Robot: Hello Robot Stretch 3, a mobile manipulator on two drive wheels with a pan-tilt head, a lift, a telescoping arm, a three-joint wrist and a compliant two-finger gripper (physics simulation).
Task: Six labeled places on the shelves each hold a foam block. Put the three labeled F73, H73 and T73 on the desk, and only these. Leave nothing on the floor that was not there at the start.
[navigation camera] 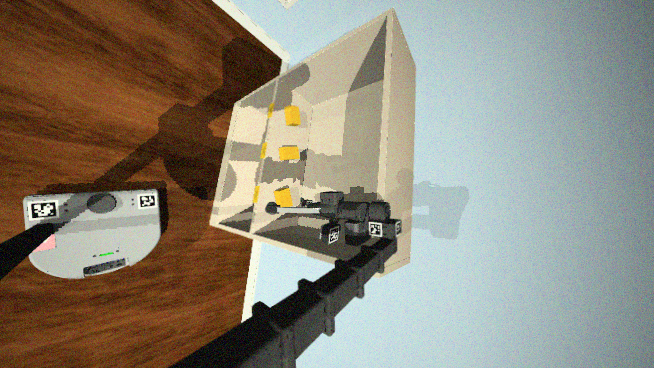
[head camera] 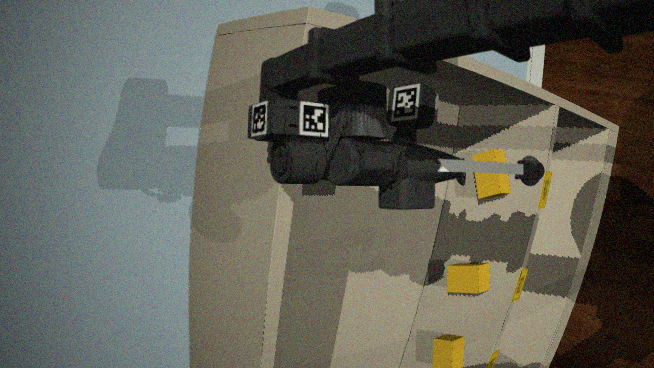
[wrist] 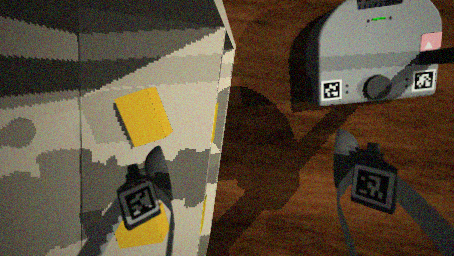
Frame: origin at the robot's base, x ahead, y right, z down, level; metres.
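Seen in the pictures: gripper, fingertip midpoint: [navigation camera: 284, 205] [head camera: 501, 171] [wrist: 247, 156]; robot's base, origin of the base link: [navigation camera: 102, 202] [wrist: 352, 83].
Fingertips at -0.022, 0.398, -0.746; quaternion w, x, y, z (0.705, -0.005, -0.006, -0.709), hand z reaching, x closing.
Note:
Pixels of each thing's top centre, then the offset from my fingertips to it, as dx, dy, dz. Level surfaces: height alone.
- nearest block, middle of its top: [wrist: 140, 118] [head camera: 485, 174] [navigation camera: 286, 198] -0.005, +0.183, +0.217
- second block, middle of its top: [head camera: 462, 279] [wrist: 136, 232] [navigation camera: 292, 152] +0.218, +0.234, +0.217
- third block, middle of its top: [head camera: 442, 357] [navigation camera: 295, 115] +0.414, +0.268, +0.217
- wooden floor, its level: dz +0.746
Several yellow foam blocks stand on one shelf board. The nearest block [head camera: 492, 188] [navigation camera: 282, 194] [wrist: 143, 117] is beside my gripper. A second block [head camera: 465, 279] [navigation camera: 289, 152] [wrist: 142, 232] and a third block [head camera: 448, 352] [navigation camera: 292, 115] stand in a row from it. Yellow labels [head camera: 545, 190] [navigation camera: 263, 150] [wrist: 215, 122] sit on the board's front edge; their text is unreadable. My gripper [head camera: 497, 172] [navigation camera: 290, 205] [wrist: 247, 156] is open, with nothing between its fingertips. In the wrist view its left finger partly covers the second block. The desk does not show.
The beige shelf unit [head camera: 240, 150] [navigation camera: 400, 150] has side walls and a lower compartment beyond the label edge. My arm [head camera: 450, 25] [navigation camera: 300, 310] crosses in front of it. My base [navigation camera: 100, 240] [wrist: 375, 60] stands on the wooden floor [navigation camera: 190, 280] [wrist: 270, 75].

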